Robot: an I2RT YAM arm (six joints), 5 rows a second.
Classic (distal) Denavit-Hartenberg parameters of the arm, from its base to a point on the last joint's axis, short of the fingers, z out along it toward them. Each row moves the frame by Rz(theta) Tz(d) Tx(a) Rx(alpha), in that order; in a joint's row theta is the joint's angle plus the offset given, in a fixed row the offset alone. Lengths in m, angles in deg.
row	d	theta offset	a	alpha
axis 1	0.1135	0	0.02	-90
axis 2	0	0	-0.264	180
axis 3	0	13.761	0.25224	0
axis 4	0	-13.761	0.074	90
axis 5	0	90	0	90
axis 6	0.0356	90	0	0
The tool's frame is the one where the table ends.
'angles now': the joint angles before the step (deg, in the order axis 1, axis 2, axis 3, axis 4, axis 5, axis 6). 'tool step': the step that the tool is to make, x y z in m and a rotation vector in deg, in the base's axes. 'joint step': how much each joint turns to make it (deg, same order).
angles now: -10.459 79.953 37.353 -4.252 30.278 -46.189
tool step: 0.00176 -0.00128 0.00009 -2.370 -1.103 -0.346
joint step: 0.000 0.293 -0.601 3.158 1.767 -1.449
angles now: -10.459 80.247 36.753 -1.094 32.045 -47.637
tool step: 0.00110 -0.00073 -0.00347 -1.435 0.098 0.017
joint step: -0.001 0.782 -0.630 2.238 0.983 -1.230
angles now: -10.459 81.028 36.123 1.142 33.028 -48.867
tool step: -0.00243 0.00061 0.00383 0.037 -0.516 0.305
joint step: -0.001 -1.261 -0.175 -0.510 -0.311 -0.138
